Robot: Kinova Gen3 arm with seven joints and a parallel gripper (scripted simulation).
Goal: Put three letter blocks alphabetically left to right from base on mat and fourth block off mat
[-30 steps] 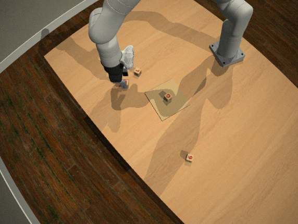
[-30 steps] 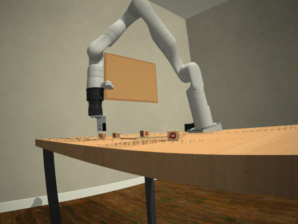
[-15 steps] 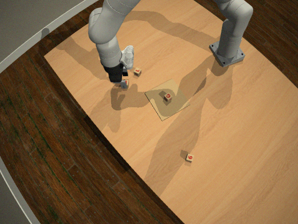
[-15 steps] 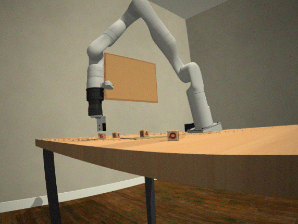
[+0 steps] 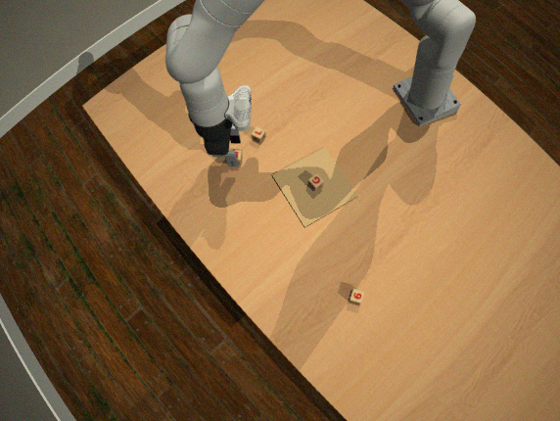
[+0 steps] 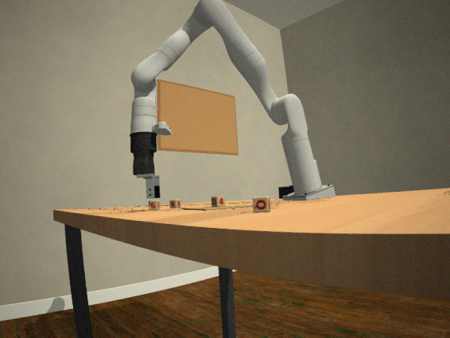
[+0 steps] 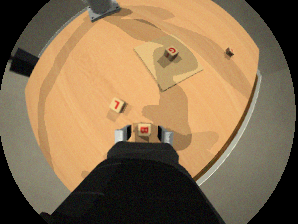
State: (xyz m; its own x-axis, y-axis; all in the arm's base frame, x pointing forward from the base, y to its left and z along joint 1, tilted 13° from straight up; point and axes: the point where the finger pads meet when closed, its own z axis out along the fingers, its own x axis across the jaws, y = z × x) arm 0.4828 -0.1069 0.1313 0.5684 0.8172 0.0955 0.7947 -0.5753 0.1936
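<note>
Right now my hand is 40 mm above the block marked B. Round my hand: tan mat 110 mm behind, 150 mm to the left, 50 mm below.
</note>
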